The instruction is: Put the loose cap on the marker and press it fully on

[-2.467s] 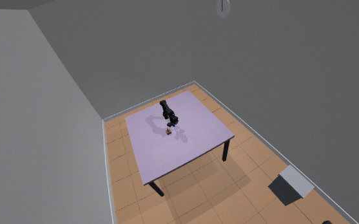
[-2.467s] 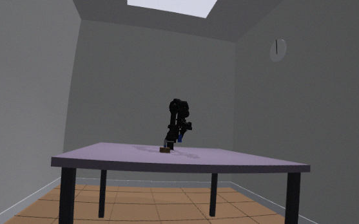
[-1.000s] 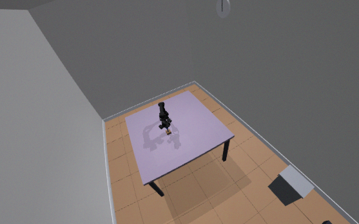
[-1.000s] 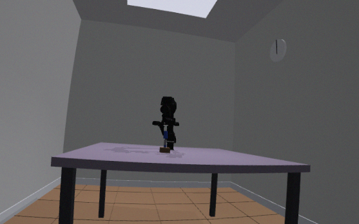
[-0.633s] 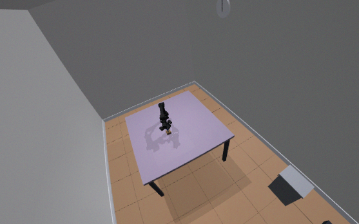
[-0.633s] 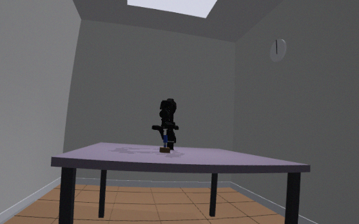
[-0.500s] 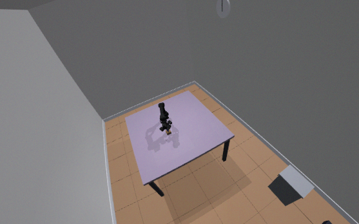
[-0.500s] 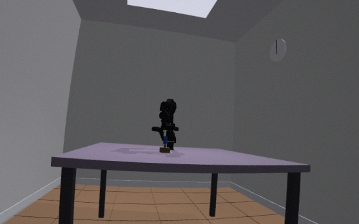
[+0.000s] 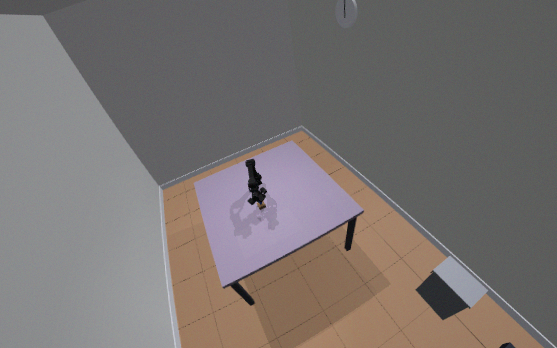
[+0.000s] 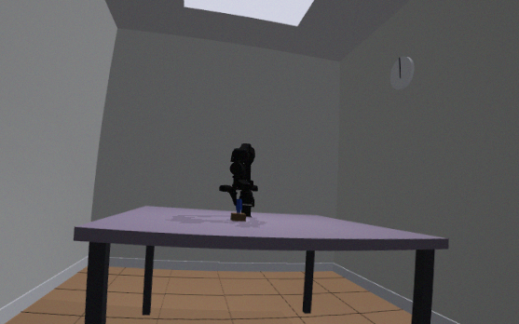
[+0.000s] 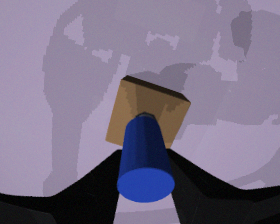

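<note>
My gripper tip is 1 cm short of the blue cap and 1 cm below it. Also, from my gripper tip: brown holder block (1 cm ahead, 6 cm below).
</note>
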